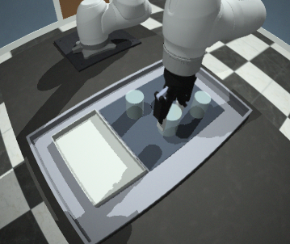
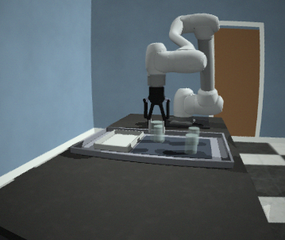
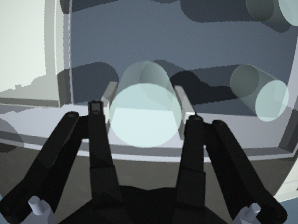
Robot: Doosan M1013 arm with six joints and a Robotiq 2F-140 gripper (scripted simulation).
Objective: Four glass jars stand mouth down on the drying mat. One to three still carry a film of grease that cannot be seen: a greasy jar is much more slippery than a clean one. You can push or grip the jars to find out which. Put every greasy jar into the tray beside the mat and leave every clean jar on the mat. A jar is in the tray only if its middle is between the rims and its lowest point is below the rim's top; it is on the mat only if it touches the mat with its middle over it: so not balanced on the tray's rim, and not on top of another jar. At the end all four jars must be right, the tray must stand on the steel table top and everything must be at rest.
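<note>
Now: the tray 25 cm to the right of my hand, 12 cm below it and 6 cm behind it. Also, from my hand: drying mat (13 cm below, 10 cm behind, 7 cm to the left); then steel table top (13 cm below, 7 cm behind, 3 cm to the right).
</note>
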